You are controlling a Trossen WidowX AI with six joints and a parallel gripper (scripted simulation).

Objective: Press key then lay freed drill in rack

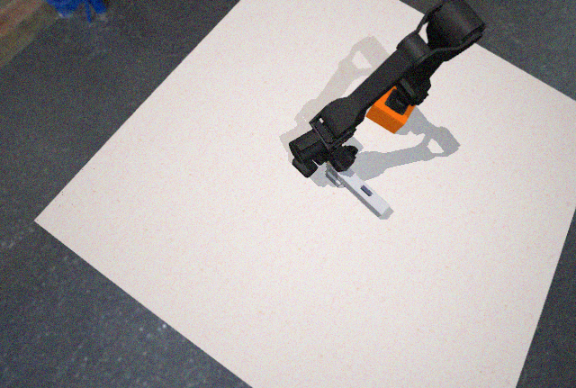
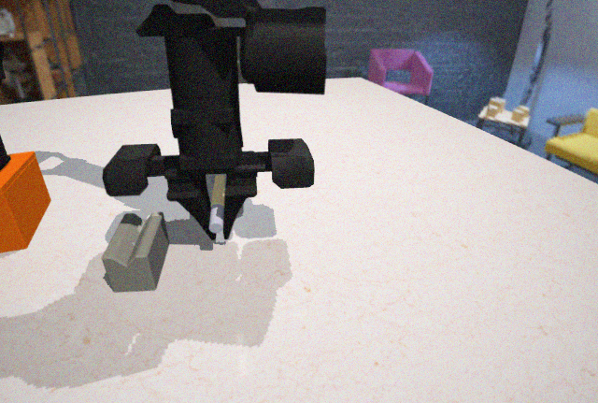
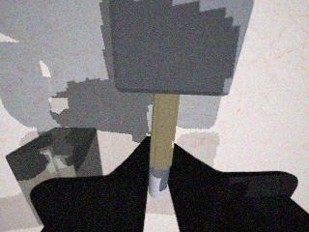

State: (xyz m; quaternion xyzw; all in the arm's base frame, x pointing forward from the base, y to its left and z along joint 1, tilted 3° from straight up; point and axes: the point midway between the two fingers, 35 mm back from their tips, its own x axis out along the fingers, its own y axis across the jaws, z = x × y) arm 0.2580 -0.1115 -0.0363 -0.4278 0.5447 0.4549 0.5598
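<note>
Right now my gripper tip is 1 cm short of the drill, 4 cm to the right of it and 4 cm below it. Round my gripper tip: grey v-notched rack 8 cm behind, 1 cm to the right, 1 cm above; then dark key 4 cm ahead, 16 cm to the left, 4 cm above.
</note>
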